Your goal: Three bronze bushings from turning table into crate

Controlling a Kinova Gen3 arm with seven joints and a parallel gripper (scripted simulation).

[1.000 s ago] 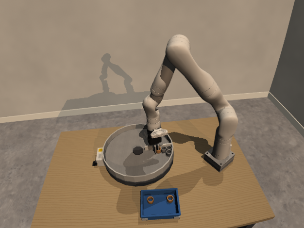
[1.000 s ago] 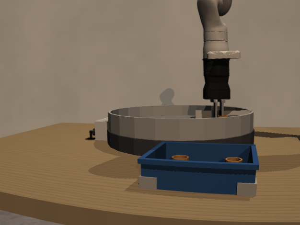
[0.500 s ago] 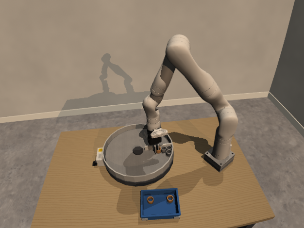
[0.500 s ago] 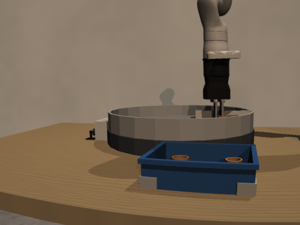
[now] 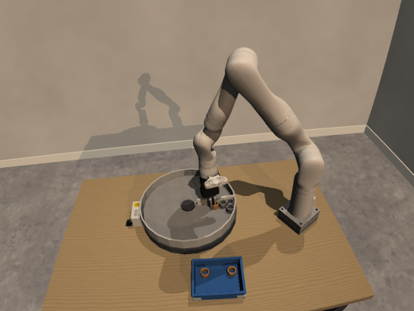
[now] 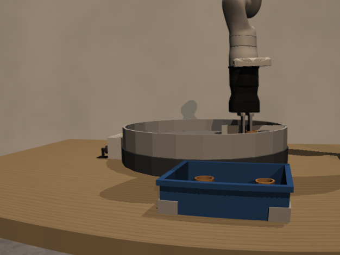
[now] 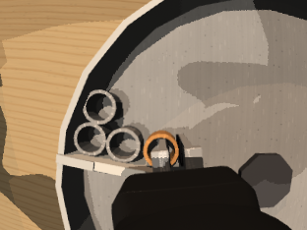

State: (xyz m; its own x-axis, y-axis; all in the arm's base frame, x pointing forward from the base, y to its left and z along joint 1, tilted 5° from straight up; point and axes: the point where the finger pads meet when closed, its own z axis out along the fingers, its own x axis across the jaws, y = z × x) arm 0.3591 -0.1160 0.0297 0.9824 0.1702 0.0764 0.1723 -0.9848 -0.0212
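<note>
Now: the blue crate 4 cm ahead of my hand, 32 cm to the left of it and 5 cm below it. The rest, counted from my hand: round grey turning table 10 cm ahead, 3 cm to the right, 2 cm below.
</note>
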